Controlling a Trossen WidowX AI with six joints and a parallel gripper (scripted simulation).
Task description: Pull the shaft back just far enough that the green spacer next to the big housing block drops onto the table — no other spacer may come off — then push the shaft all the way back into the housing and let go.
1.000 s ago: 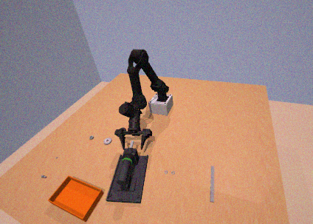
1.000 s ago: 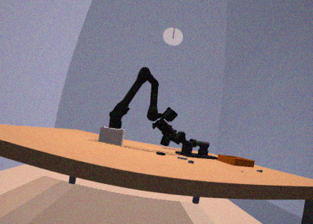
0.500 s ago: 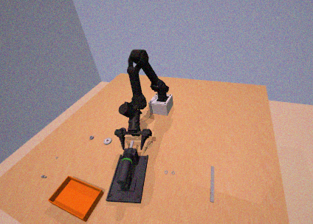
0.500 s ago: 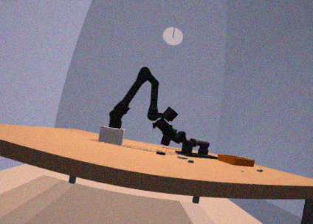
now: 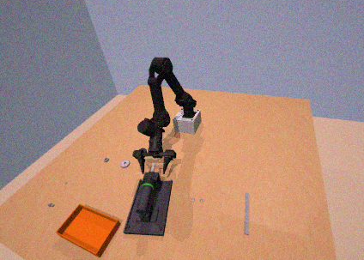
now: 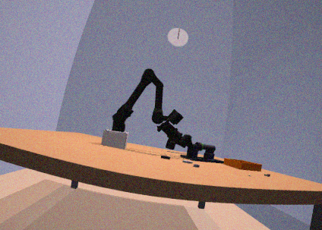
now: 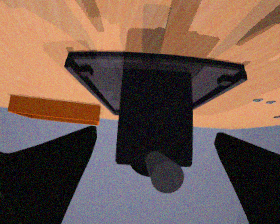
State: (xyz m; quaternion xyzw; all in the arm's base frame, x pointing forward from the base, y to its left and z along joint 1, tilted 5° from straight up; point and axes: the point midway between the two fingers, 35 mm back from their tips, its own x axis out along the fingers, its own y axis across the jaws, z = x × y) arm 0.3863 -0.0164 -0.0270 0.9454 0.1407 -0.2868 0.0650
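My gripper tip is 30 mm short of the pale shaft, 10 mm to the right of it and 20 mm below it. Round my gripper tip: black washer (150 mm behind, 170 mm to the right, 60 mm below); then green spacer (70 mm ahead, 20 mm to the left, 20 mm above); then dark baseplate (110 mm ahead, 30 mm to the left, 10 mm below).
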